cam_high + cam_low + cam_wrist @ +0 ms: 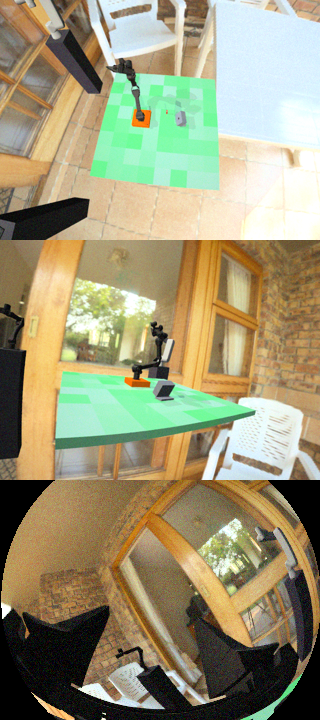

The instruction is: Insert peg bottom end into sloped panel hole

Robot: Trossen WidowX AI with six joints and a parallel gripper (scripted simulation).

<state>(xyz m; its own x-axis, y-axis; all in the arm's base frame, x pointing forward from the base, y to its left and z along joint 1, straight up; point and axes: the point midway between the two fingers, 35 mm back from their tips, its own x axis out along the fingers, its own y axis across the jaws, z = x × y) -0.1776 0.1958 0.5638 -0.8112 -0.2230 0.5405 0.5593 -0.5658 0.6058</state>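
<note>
The red peg is 48 cm ahead of my gripper tip, 9 cm to the right of it and 58 cm below it. From my gripper tip the other things lie so: sloped panel: 63 cm ahead, 18 cm to the right, 56 cm below.
</note>
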